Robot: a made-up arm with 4 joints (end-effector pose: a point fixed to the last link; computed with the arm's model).
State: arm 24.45 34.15 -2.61 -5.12
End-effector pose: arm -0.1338 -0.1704 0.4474 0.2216 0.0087 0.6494 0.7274
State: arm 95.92 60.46 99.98 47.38
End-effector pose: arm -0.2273 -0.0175 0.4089 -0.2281 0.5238 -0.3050 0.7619
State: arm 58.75 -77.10 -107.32 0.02
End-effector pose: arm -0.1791 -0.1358 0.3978 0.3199 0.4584 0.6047 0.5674
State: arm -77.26 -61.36 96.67 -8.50
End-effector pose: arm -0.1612 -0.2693 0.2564 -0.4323 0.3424 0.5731 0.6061
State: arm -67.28 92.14 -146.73 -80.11
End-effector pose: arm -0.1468 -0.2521 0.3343 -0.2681 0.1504 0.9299 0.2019
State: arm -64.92 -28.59 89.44 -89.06
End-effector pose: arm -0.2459 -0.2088 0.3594 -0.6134 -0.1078 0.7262 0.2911
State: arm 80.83 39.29 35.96 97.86
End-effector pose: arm -0.2942 -0.0756 0.3494 0.3793 0.4967 -0.1438 0.7673
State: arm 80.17 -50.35 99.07 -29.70
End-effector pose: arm -0.1714 -0.0787 0.3466 0.6184 -0.6850 0.1138 0.3679
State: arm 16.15 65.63 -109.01 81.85
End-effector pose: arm -0.2047 -0.0914 0.5588 -0.4810 0.4201 -0.6929 0.3348
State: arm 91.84 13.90 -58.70 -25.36
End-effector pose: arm -0.1369 -0.0123 0.3866 -0.1048 0.0967 0.7375 0.6601
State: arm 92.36 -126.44 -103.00 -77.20
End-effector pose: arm -0.1287 0.0487 0.3825 -0.2810 0.6415 0.6582 0.2762
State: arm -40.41 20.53 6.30 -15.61
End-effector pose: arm -0.1338 -0.3106 0.3526 0.4229 -0.2682 0.6363 0.5868
